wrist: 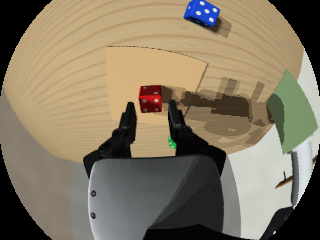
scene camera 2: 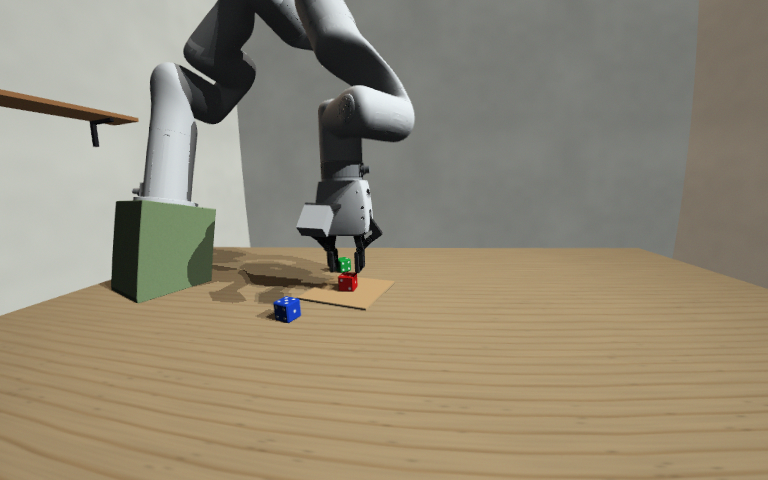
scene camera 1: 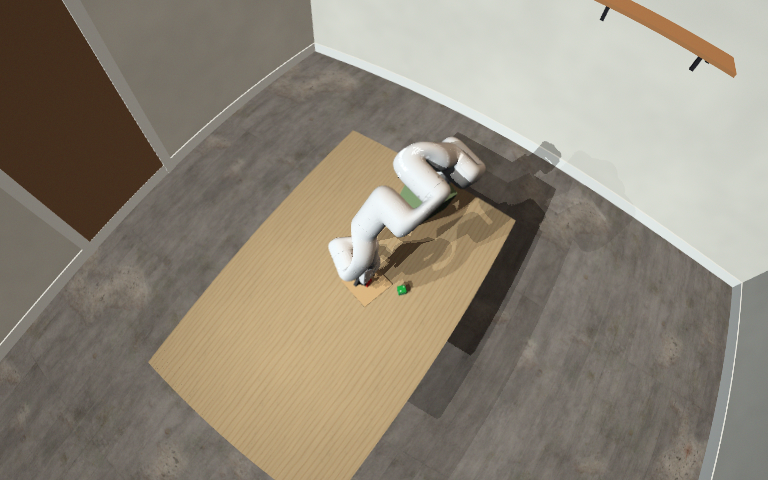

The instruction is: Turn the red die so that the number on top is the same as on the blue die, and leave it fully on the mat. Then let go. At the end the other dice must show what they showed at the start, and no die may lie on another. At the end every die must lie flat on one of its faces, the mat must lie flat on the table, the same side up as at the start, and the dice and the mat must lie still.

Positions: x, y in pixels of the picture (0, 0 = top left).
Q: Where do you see a tan mat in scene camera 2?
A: At 368, 291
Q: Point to a tan mat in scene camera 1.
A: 380, 283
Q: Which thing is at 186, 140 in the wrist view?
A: The gripper.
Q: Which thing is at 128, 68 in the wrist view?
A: A tan mat.
